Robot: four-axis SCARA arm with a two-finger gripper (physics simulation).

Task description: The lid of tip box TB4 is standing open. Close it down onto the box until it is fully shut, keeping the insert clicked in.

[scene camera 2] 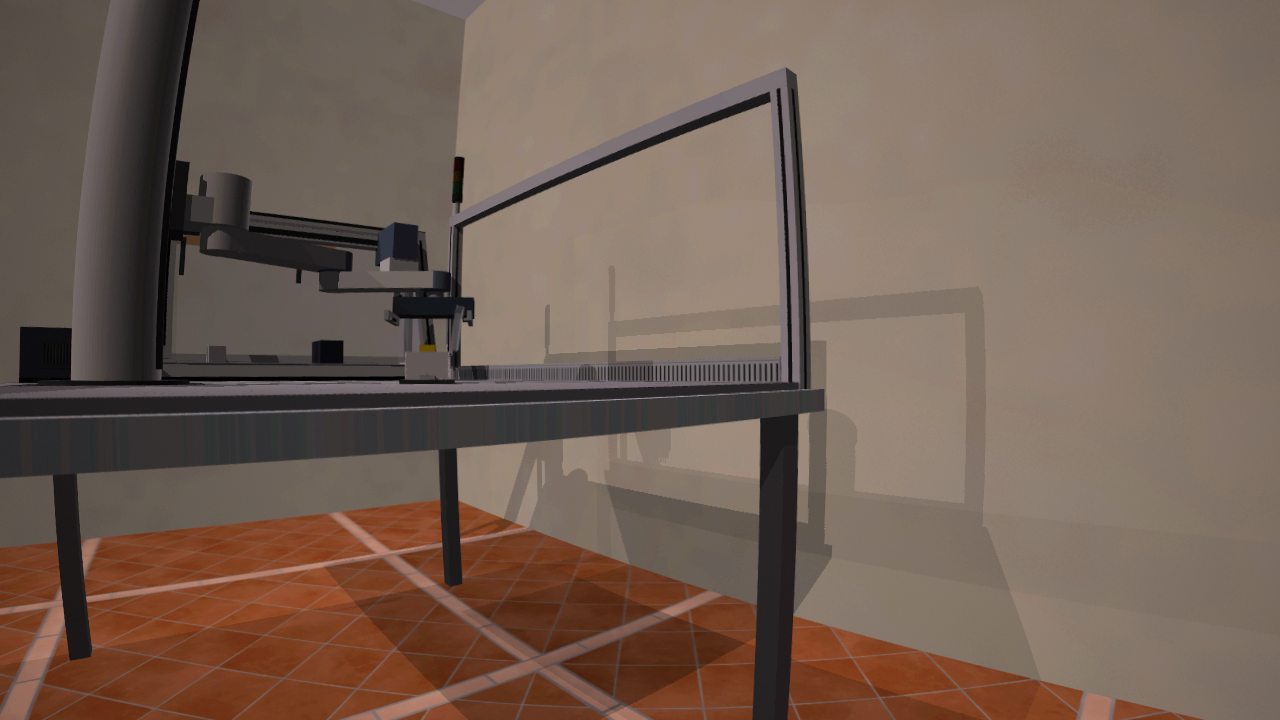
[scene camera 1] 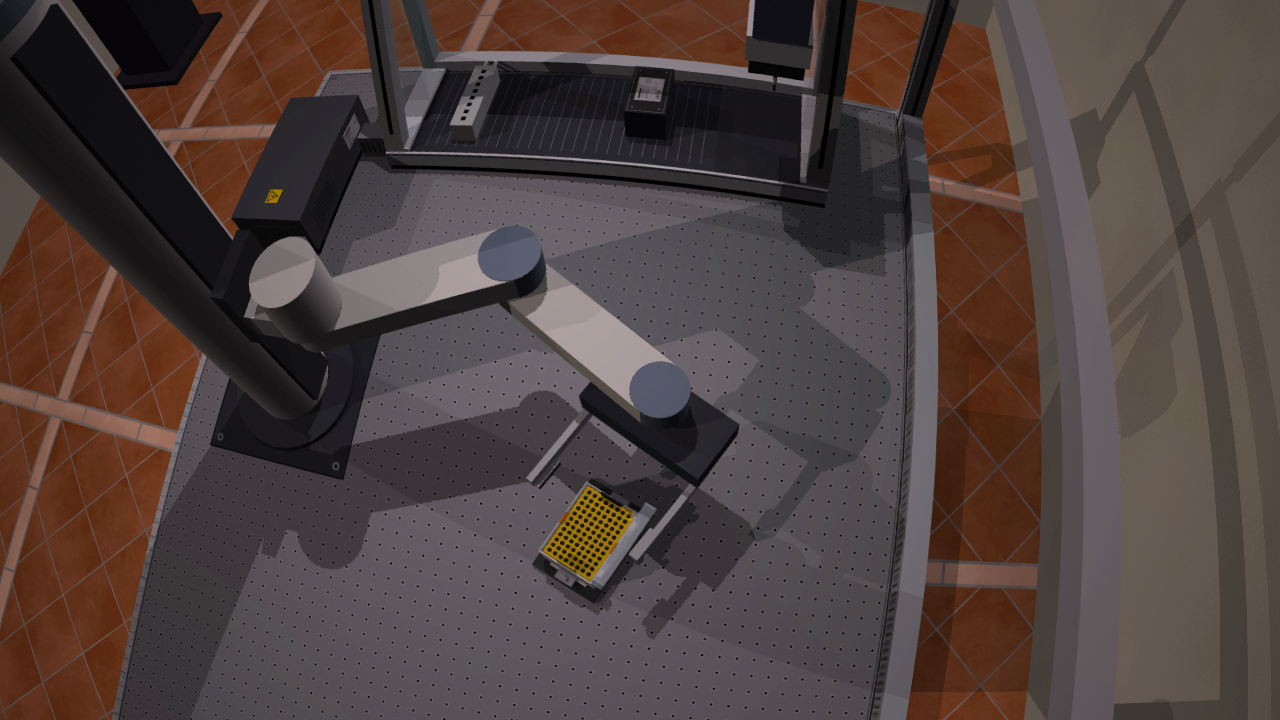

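Seen in the pictures: gripper, between the fingertips: (scene camera 2: 427,315) (scene camera 1: 581,521); arm's base, origin of its link: (scene camera 1: 296,383).
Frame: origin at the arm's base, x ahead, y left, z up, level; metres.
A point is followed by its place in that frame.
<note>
Tip box TB4 (scene camera 1: 563,577) @[x 0.530, y -0.228, z 0.031 m] (scene camera 2: 426,365) @[x 0.533, y -0.219, z 0.048 m] stands on the perforated table. Its yellow insert (scene camera 1: 588,532) @[x 0.558, y -0.163, z 0.070 m] (scene camera 2: 427,348) @[x 0.536, y -0.217, z 0.080 m] sits in the top and looks level in the scene camera 1 view. The translucent lid (scene camera 1: 621,549) @[x 0.614, y -0.196, z 0.163 m] stands up steeply along the box's right long side in that view; its exact angle is hard to tell. My gripper (scene camera 1: 587,516) @[x 0.557, y -0.165, z 0.150 m] (scene camera 2: 442,345) is open and empty, its long fingers spread wide. In the scene camera 1 view one fingertip is up and left of the box, and the other is just right of the lid; contact with the lid is unclear.
A dark framed deck (scene camera 1: 563,163) @[x 0.398, y 0.450, z 0.051 m] at the back carries a pale slotted block (scene camera 1: 466,119) @[x 0.212, y 0.500, z 0.107 m] and a black box (scene camera 1: 648,117) @[x 0.536, y 0.515, z 0.121 m] (scene camera 2: 327,351) @[x 0.516, y 0.515, z 0.099 m]. A dark control cabinet (scene camera 1: 299,161) @[x -0.097, y 0.381, z 0.128 m] (scene camera 2: 44,351) @[x -0.160, y 0.249, z 0.078 m] stands by the arm's column (scene camera 1: 179,259) @[x 0.065, y -0.038, z 0.496 m] (scene camera 2: 125,205) @[x 0.005, y -0.074, z 0.322 m]. A guard frame (scene camera 2: 787,232) @[x 1.004, y -0.707, z 0.288 m] edges the table.
</note>
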